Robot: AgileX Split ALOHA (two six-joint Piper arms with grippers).
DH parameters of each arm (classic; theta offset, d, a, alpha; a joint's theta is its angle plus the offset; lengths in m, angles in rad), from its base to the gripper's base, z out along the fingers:
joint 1: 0 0.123 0 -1.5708
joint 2: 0.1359 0 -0.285 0
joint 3: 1.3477 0 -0.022 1.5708
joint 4: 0 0.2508 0 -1.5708
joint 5: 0 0 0.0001 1.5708
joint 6: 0 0.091 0 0
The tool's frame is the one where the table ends.
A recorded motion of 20 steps. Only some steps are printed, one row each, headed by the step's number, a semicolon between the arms.
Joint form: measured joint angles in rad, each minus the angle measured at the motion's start. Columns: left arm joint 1, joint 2, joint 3, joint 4, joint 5, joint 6; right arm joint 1, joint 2, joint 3, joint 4, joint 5, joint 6.
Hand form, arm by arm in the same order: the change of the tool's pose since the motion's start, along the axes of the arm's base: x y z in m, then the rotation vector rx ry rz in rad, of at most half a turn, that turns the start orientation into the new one. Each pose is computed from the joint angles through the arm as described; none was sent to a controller.
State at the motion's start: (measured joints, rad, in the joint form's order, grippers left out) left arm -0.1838 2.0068 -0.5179 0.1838 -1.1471 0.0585; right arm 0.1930 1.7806 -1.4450 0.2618 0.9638 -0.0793
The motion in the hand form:
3: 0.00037 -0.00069 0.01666 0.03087 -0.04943 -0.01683; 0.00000 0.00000 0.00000 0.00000 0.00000 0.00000
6: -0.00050 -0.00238 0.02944 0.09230 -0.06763 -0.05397; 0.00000 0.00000 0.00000 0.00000 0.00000 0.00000
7: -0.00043 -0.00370 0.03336 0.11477 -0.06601 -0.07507; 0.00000 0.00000 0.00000 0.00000 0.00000 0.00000
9: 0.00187 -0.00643 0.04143 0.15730 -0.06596 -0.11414; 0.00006 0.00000 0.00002 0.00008 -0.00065 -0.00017
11: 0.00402 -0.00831 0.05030 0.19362 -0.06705 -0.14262; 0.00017 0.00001 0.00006 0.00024 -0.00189 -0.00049
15: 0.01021 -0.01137 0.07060 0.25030 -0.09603 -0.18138; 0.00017 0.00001 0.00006 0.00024 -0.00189 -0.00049
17: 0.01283 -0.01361 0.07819 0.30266 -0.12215 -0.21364; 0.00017 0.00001 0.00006 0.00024 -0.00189 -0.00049
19: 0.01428 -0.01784 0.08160 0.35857 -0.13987 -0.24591; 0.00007 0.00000 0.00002 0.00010 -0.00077 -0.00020
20: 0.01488 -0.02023 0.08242 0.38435 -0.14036 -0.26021; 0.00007 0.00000 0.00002 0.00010 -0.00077 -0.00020
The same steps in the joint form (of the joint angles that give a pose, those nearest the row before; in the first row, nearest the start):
3: 0.0000 -0.0620 0.0000 0.0099 0.0253 0.0343; 0.0000 0.0000 0.0000 0.0000 0.0000 0.0000
6: 0.0000 -0.1215 -0.0038 0.0403 0.0918 0.0794; 0.0000 0.0000 0.0000 0.0000 0.0000 0.0000
7: 0.0000 -0.1413 -0.0094 0.0619 0.1260 0.0882; 0.0000 0.0000 0.0000 0.0000 0.0000 0.0000
9: 0.0000 -0.1750 -0.0304 0.1054 0.1944 0.1000; 0.0000 0.0000 0.0000 0.0000 -0.0007 0.0000
11: 0.0000 -0.2093 -0.0514 0.1423 0.2596 0.1045; 0.0000 0.0000 0.0000 0.0000 -0.0020 0.0000
15: 0.0000 -0.2678 -0.1010 0.2043 0.3557 0.1063; 0.0000 0.0000 0.0000 0.0000 -0.0020 0.0000
17: -0.0012 -0.2852 -0.1241 0.2420 0.3894 0.1326; 0.0000 0.0000 0.0000 0.0000 -0.0020 0.0000
19: -0.0125 -0.2917 -0.1412 0.2620 0.4194 0.1727; 0.0000 0.0000 0.0000 0.0000 -0.0008 0.0000
20: -0.0202 -0.2936 -0.1498 0.2688 0.4405 0.1889; 0.0000 0.0000 0.0000 0.0000 -0.0008 0.0000

